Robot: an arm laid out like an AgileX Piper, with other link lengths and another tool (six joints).
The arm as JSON. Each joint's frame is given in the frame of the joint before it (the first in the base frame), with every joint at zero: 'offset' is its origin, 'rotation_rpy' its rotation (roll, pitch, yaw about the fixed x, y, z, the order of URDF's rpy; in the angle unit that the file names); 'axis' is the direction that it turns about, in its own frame. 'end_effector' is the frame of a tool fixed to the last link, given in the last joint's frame.
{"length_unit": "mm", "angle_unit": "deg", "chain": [
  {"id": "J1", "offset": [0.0, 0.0, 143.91], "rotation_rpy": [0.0, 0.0, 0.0], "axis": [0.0, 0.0, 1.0]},
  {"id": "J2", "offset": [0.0, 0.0, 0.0], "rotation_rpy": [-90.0, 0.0, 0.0], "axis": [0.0, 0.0, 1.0]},
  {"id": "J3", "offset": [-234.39, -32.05, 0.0], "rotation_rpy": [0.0, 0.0, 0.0], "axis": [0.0, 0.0, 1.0]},
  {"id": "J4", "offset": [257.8, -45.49, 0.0], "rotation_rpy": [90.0, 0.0, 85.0], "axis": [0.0, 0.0, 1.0]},
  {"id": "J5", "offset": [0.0, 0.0, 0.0], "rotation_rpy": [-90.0, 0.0, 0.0], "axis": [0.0, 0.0, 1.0]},
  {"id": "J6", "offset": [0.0, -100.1, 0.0], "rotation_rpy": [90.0, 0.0, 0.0], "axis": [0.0, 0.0, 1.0]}
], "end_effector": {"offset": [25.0, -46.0, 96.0], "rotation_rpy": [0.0, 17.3, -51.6]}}
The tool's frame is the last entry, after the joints.
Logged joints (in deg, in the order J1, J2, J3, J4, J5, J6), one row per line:
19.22 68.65 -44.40 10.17 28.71 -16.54
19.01 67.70 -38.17 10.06 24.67 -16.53
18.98 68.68 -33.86 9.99 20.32 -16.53
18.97 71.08 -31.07 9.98 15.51 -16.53
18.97 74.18 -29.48 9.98 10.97 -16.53
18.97 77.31 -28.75 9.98 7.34 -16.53
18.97 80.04 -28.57 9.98 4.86 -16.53
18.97 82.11 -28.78 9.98 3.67 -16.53
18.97 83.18 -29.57 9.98 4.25 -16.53
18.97 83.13 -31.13 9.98 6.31 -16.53
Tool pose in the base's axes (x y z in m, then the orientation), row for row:
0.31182 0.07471 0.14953 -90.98 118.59 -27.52
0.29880 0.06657 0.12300 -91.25 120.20 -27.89
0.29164 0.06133 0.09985 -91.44 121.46 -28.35
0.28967 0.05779 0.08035 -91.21 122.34 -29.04
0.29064 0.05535 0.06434 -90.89 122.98 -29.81
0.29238 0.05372 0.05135 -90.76 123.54 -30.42
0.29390 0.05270 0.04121 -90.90 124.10 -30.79
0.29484 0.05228 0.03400 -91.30 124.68 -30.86
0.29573 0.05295 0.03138 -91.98 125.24 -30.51
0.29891 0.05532 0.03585 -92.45 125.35 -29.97
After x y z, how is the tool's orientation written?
As a rotation vector, in degrees.
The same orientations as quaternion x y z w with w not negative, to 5 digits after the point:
-0.58082 0.75708 -0.17569 0.24208
-0.57872 0.76232 -0.17688 0.22947
-0.57685 0.76624 -0.17885 0.21940
-0.57363 0.76941 -0.18263 0.21357
-0.57041 0.77181 -0.18708 0.20962
-0.56834 0.77361 -0.19049 0.20548
-0.56767 0.77500 -0.19228 0.20039
-0.56832 0.77610 -0.19210 0.19436
-0.57052 0.77682 -0.18924 0.18777
-0.57275 0.77657 -0.18567 0.18556

